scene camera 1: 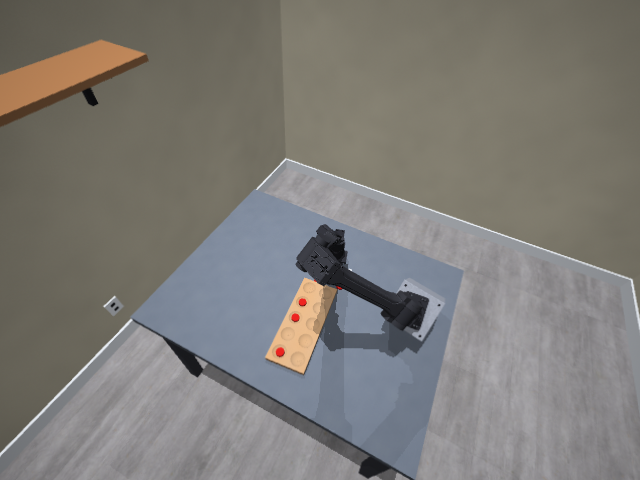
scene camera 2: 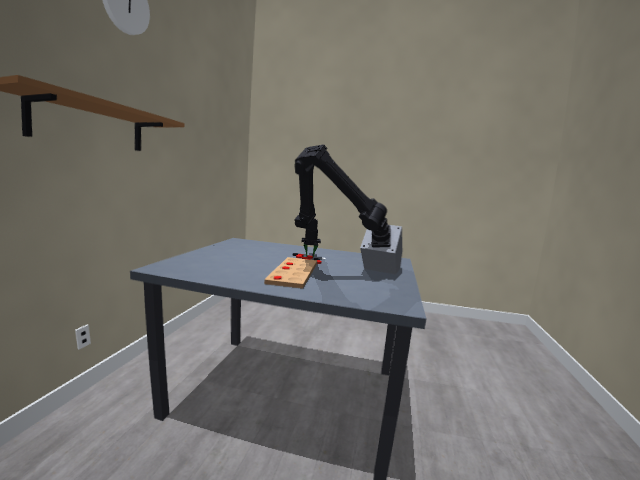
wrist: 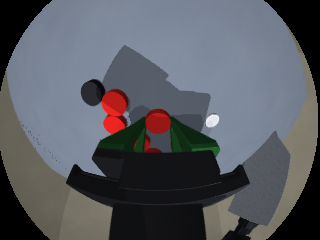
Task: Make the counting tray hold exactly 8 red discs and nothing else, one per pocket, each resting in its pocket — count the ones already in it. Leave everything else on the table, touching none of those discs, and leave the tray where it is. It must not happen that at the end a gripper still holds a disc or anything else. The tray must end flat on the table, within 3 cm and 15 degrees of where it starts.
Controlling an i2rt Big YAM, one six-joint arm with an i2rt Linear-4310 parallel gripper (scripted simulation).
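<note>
My gripper [wrist: 158, 120] is visible to me, and so is a wooden counting tray [scene camera 1: 298, 339]. I can see the tray [scene camera 2: 297, 275] from another view as well.
</note>
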